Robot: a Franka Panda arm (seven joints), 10 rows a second.
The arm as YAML. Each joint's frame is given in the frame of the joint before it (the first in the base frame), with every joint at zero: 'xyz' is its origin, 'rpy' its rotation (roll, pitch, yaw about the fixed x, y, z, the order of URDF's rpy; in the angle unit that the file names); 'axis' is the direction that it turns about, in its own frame. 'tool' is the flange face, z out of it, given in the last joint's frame.
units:
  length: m
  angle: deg
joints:
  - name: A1
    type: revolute
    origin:
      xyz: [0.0, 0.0, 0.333]
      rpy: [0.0, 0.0, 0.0]
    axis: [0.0, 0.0, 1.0]
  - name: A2
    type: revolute
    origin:
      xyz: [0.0, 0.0, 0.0]
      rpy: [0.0, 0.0, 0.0]
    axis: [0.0, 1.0, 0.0]
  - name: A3
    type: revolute
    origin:
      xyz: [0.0, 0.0, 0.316]
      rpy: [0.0, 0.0, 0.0]
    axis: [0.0, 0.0, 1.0]
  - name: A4
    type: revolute
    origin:
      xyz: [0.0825, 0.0, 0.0]
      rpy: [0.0, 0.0, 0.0]
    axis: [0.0, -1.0, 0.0]
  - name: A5
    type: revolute
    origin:
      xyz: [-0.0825, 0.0, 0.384]
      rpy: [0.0, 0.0, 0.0]
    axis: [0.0, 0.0, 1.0]
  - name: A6
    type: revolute
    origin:
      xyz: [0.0, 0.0, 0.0]
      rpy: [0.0, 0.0, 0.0]
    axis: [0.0, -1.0, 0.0]
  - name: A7
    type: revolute
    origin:
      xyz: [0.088, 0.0, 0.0]
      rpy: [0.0, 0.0, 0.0]
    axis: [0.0, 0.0, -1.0]
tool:
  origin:
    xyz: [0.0, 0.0, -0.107]
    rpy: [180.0, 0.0, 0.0]
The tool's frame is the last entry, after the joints.
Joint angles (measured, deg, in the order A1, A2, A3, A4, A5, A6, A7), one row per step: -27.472 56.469 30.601 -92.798 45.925 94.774 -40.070; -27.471 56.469 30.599 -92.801 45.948 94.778 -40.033; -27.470 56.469 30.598 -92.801 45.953 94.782 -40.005; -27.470 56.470 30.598 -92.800 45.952 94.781 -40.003; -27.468 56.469 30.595 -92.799 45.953 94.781 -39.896; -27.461 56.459 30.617 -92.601 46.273 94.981 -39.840; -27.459 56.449 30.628 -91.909 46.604 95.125 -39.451; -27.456 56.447 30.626 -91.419 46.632 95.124 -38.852; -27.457 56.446 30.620 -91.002 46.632 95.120 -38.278; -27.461 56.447 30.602 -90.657 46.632 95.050 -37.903; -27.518 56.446 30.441 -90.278 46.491 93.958 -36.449; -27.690 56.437 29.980 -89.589 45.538 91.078 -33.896; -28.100 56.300 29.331 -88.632 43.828 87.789 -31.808; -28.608 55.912 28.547 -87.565 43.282 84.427 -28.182; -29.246 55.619 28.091 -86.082 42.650 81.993 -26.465
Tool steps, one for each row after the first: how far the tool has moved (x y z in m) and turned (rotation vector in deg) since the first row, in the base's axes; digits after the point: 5 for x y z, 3 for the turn. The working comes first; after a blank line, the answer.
Tool pose at each row, in the base's axes (x y z in m, rotation vector in deg; the steps are taken from these numbers as rounded here): 0.60663 0.07692 0.12819 -96.776 -12.328 22.540; 0.60665 0.07694 0.12819 -96.771 -12.277 22.559; 0.60666 0.07694 0.12819 -96.776 -12.249 22.575; 0.60666 0.07694 0.12818 -96.776 -12.248 22.577; 0.60666 0.07693 0.12818 -96.796 -12.157 22.657; 0.60867 0.07652 0.12941 -96.818 -11.883 22.211; 0.61367 0.07443 0.13294 -97.026 -11.465 21.529; 0.61675 0.07288 0.13526 -97.276 -11.076 21.452; 0.61931 0.07146 0.13721 -97.512 -10.700 21.443; 0.62129 0.07022 0.13882 -97.650 -10.486 21.407; 0.62143 0.06815 0.14090 -97.405 -9.757 22.877; 0.61912 0.06263 0.14409 -96.920 -9.183 26.400; 0.61695 0.05156 0.14829 -96.977 -9.387 29.751; 0.61688 0.03822 0.15634 -96.770 -7.556 33.481; 0.62035 0.02395 0.16598 -96.962 -7.174 34.725

0.00002 0.00002 0.00000 -0.004 0.042 -0.023; 0.00003 0.00002 0.00000 -0.014 0.067 -0.032; 0.00003 0.00002 -0.00001 -0.015 0.069 -0.031; 0.00003 0.00001 -0.00001 -0.057 0.168 -0.045; 0.00204 -0.00040 0.00122 -0.027 0.035 -0.487; 0.00704 -0.00249 0.00475 -0.153 -0.205 -1.160; 0.01012 -0.00404 0.00707 -0.423 -0.083 -1.458; 0.01268 -0.00546 0.00902 -0.691 0.077 -1.708; 0.01466 -0.00670 0.01063 -0.841 0.147 -1.868; 0.01480 -0.00877 0.01271 -0.941 1.549 -1.493; 0.01249 -0.01429 0.01590 -1.190 4.213 0.190; 0.01032 -0.02536 0.02010 -1.892 6.195 2.296; 0.01025 -0.03870 0.02815 -2.703 9.612 3.297; 0.01372 -0.05297 0.03779 -3.213 10.557 3.783
